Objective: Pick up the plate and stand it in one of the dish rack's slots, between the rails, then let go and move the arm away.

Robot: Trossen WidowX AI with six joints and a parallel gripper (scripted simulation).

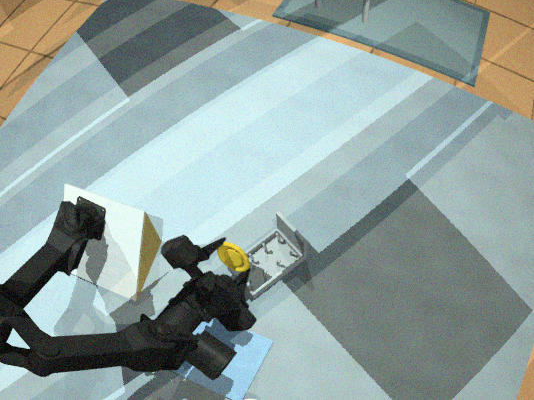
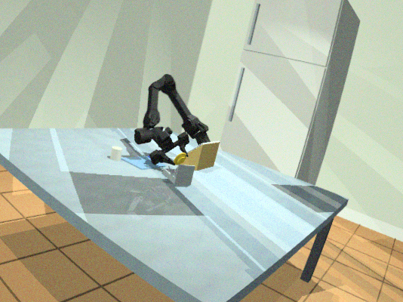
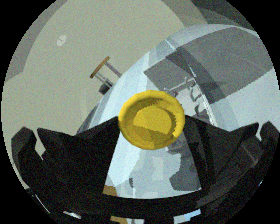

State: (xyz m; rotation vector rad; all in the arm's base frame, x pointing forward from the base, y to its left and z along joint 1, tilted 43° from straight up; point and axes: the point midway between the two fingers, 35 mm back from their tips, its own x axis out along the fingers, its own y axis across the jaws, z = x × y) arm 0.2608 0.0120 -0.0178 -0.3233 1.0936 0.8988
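Right now the dish rack is 4 cm ahead of my gripper tip, 2 cm to the left of it and 4 cm below it. The rest, counted from my gripper tip: white cup: 13 cm ahead, 25 cm to the right, 4 cm below; light blue mat: 3 cm ahead, 17 cm to the right, 6 cm below; yellow plate: 1 cm to the right.
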